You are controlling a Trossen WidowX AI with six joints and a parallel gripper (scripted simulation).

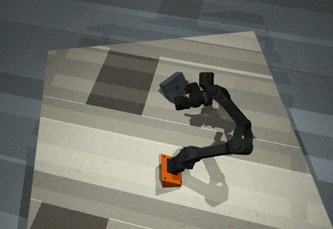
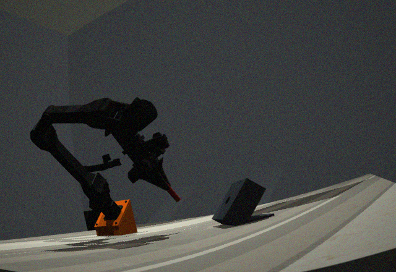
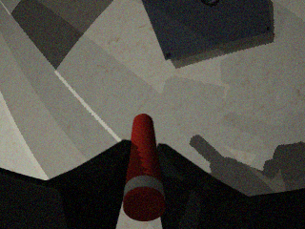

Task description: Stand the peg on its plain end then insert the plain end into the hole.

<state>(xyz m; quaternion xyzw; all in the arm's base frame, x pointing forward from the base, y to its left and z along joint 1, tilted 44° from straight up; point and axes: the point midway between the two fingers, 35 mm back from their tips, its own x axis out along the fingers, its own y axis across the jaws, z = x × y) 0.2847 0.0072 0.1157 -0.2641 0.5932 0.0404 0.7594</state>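
My gripper tip is 16 cm short of the grey sloped panel, 4 cm to the right of it and 8 cm above it. Round my gripper tip: peg (1 cm to the right, 1 cm above); thin foot plate (18 cm ahead, 5 cm to the left, 12 cm below).
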